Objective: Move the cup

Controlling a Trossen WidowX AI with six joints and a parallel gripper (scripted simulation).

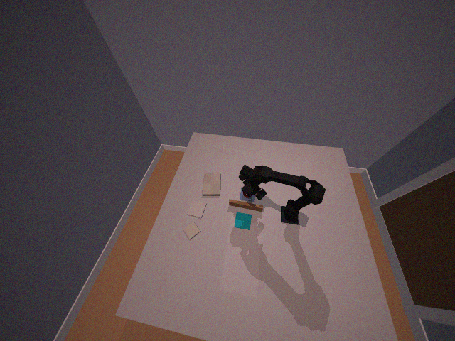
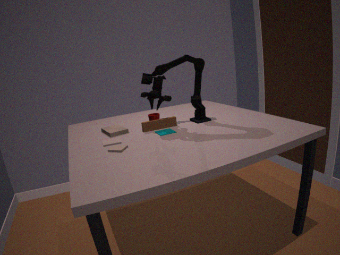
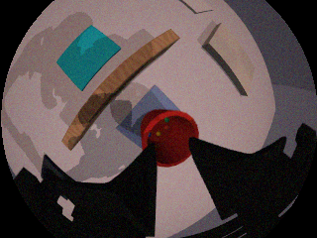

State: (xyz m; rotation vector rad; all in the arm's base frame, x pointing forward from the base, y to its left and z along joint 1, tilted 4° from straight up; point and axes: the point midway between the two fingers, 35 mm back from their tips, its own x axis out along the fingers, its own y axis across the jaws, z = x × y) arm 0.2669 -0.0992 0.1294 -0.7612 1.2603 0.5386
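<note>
The red cup is 7 cm below my gripper tip and 2 cm to the right of it. From my gripper tip the other things lie so: wooden bar 9 cm below, 8 cm to the left, 1 cm ahead; then pale blue pad 11 cm below, 2 cm to the right; then teal pad 17 cm to the left, 11 cm below, 1 cm ahead.
</note>
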